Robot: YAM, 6 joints.
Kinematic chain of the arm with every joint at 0, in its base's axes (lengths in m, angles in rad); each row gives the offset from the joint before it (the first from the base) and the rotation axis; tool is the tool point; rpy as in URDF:
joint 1: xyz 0 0 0.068 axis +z
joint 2: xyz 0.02 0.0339 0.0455 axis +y
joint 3: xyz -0.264 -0.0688 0 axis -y
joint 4: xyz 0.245 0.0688 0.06 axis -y
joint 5: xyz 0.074 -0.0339 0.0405 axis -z
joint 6: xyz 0.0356 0 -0.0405 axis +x
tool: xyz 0 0 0 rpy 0 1.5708 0
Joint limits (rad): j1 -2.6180..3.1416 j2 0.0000..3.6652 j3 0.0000..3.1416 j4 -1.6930..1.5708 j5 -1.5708..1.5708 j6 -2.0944..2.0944
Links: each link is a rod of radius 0.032 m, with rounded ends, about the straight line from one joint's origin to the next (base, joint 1, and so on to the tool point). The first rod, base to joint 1, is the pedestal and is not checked.
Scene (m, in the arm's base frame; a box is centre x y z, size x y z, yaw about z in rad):
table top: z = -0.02
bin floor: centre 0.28 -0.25 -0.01 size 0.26 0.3 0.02 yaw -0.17
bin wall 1: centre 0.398 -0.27 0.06 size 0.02 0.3 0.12 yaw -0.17
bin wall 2: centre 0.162 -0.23 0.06 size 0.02 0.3 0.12 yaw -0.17
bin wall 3: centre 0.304 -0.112 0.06 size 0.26 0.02 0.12 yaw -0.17
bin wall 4: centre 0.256 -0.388 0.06 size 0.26 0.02 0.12 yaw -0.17
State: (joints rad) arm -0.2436 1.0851 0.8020 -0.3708 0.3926 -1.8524
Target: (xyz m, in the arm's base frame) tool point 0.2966 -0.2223 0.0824
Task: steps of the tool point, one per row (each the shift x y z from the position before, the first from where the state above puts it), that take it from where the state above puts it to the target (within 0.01 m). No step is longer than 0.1 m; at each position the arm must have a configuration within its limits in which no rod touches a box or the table.
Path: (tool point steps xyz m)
1: 0.0348 -0.0345 -0.0307
2: 0.0256 -0.0392 -0.0424
3: 0.0134 -0.0408 -0.0532
4: -0.0006 -0.0382 -0.0624

